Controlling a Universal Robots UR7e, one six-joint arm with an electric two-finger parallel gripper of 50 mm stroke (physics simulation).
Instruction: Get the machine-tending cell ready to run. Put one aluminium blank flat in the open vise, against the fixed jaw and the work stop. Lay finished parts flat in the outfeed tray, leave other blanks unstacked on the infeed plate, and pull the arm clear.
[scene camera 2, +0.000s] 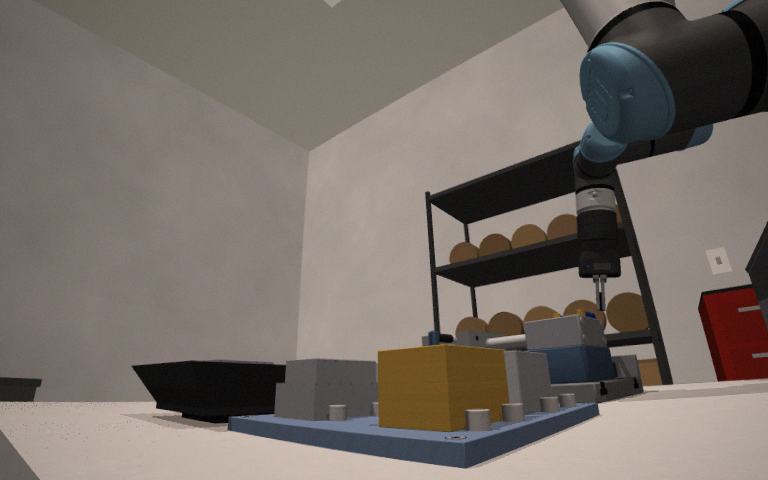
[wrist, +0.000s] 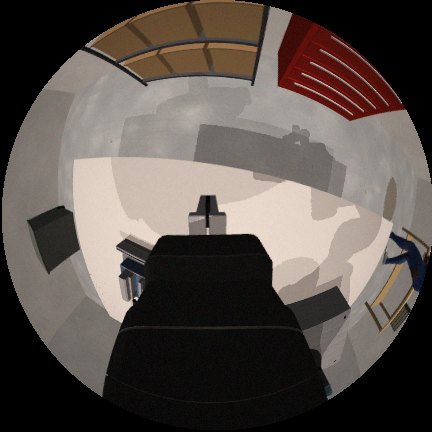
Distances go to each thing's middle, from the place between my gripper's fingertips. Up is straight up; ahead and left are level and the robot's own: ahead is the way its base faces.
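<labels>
With the orange block (scene camera 2: 428, 388) as the reference, my gripper is 120 mm above it, 640 mm to the right of it and 90 mm past it. The black outfeed tray (scene camera 2: 201, 384) is 120 mm below my hand, 610 mm to the left of it and 120 mm ahead of it.
</labels>
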